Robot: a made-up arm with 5 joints.
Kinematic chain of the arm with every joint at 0, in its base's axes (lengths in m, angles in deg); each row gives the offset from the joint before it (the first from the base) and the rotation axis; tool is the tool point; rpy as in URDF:
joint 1: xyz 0.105 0 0.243 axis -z
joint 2: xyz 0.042 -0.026 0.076 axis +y
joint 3: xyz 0.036 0 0.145 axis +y
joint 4: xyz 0.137 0 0.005 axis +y
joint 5: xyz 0.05 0.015 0 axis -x
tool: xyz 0 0 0 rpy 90 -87.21 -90
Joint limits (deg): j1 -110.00..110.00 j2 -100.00..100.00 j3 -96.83..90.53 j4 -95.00..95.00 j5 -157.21..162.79
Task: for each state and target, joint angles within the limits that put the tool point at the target. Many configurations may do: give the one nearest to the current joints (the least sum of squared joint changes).
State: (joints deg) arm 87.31 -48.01 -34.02 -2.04 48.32
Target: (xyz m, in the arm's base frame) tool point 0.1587 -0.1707 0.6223
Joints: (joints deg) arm 69.01 0.64 -55.90 -4.67 48.32
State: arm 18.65 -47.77 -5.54 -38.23 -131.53
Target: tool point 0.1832 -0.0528 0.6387
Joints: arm 27.33 -19.75 -40.24 -26.97 -131.53
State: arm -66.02 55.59 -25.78 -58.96 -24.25
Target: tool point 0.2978 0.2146 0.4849
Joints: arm -50.25 25.94 -25.14 -75.22 -24.25
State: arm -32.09 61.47 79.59 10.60 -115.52
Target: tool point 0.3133 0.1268 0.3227
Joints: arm -33.92 12.67 33.29 -1.75 -115.52
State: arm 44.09 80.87 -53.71 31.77 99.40
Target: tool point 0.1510 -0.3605 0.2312
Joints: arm 80.99 85.15 -67.67 16.30 99.40
